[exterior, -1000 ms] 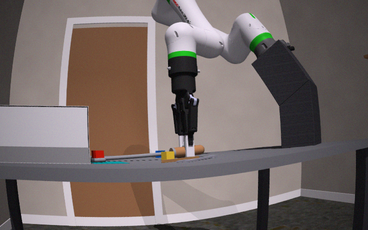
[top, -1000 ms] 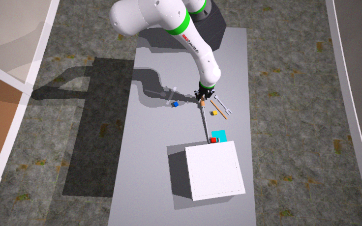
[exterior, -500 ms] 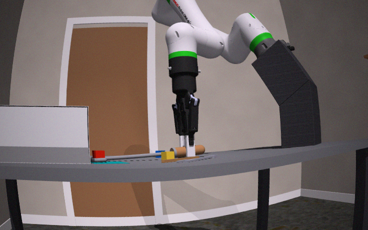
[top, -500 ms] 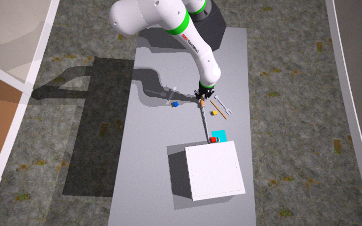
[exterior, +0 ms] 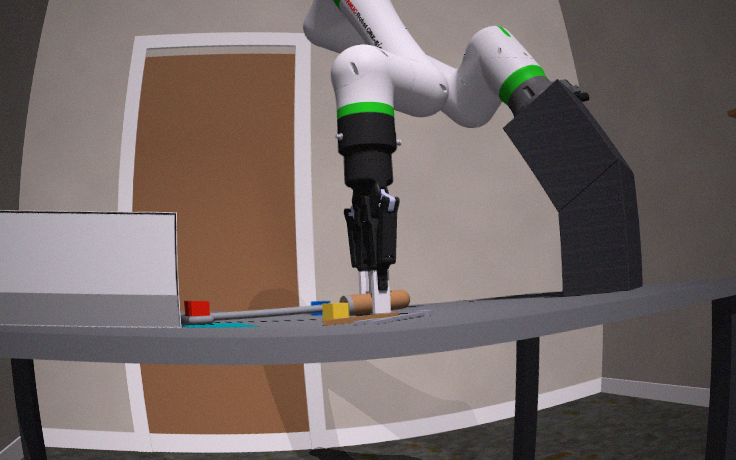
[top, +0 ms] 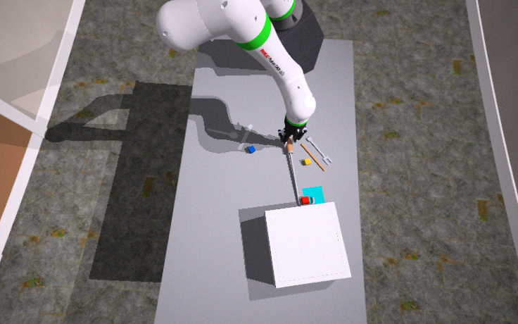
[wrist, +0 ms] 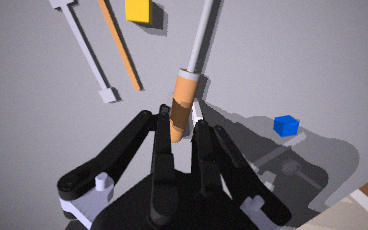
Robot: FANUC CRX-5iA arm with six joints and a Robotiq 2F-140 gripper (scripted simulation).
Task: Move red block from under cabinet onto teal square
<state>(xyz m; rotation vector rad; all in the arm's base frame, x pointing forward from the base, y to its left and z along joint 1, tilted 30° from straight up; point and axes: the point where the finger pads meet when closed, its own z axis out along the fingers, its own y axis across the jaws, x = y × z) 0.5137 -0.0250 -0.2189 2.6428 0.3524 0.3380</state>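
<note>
Right now my hand is 120 mm to the right of the orange stick, 60 mm short of it and 30 mm above it. From my hand the other things lie so: long grey hook tool (120 mm ahead, 60 mm to the left, 20 mm below); then yellow block (100 mm to the left, 90 mm ahead, 30 mm below); then grey fork tool (150 mm to the left, 30 mm below, 20 mm ahead).
</note>
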